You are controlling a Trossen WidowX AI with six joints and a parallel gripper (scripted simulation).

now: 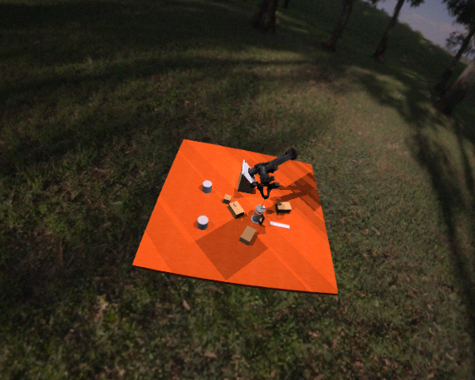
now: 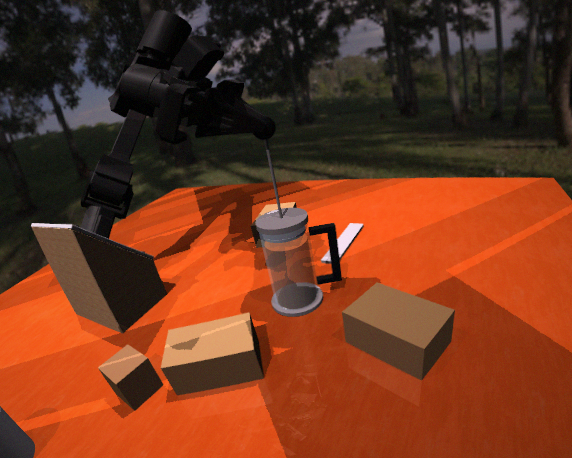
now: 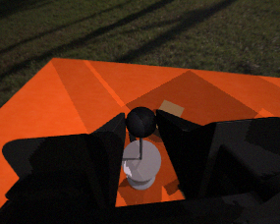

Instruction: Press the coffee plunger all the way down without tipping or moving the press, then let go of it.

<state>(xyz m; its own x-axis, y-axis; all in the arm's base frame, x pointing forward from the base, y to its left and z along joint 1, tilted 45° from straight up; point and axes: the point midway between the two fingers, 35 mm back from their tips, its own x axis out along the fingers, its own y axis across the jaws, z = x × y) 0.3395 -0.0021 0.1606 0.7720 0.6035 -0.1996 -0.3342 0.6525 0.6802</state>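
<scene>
Now: gripper tip 130 mm above the glass coffee press. From my gripper tip the other things lie so: flat grey bar: 10 mm behind, 180 mm to the left, 260 mm below.
</scene>
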